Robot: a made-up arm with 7 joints.
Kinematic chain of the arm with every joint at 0, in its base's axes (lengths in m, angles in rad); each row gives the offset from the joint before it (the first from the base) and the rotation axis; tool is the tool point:
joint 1: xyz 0 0 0.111 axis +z
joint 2: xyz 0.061 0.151 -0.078 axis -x
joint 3: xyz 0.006 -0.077 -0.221 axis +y
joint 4: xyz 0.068 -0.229 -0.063 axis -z
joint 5: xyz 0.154 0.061 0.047 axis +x
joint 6: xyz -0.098 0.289 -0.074 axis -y
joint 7: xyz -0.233 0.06 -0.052 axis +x
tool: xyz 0.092 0.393 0
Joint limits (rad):
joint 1: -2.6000..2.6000
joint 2: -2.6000..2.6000
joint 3: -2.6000..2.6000
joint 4: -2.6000..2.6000
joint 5: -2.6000..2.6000
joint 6: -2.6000..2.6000
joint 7: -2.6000..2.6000
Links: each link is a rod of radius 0.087 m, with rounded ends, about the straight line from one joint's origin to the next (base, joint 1, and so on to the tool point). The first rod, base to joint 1, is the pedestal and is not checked.
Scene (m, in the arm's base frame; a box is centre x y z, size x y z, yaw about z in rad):
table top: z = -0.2
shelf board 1: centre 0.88 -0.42 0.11 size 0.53 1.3 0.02 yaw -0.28
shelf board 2: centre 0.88 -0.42 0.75 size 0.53 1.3 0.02 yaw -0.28
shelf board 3: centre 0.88 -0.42 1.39 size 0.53 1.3 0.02 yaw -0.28
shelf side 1: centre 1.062 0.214 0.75 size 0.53 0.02 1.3 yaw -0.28
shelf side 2: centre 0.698 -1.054 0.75 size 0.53 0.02 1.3 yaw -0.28
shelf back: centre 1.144 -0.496 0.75 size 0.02 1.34 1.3 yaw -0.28
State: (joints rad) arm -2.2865 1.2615 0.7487 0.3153 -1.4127 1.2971 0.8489
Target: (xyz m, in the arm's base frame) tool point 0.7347 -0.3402 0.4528
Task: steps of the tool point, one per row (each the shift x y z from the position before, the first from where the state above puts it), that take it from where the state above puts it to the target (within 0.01 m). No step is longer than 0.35 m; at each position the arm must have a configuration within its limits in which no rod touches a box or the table.
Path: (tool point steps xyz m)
1: 0.1642 -0.0347 0.2589
2: 0.2076 -0.1468 0.1933
3: 0.2034 -0.2400 0.0912
4: 0.1527 -0.2934 -0.0250
5: 0.0697 -0.2974 -0.1307

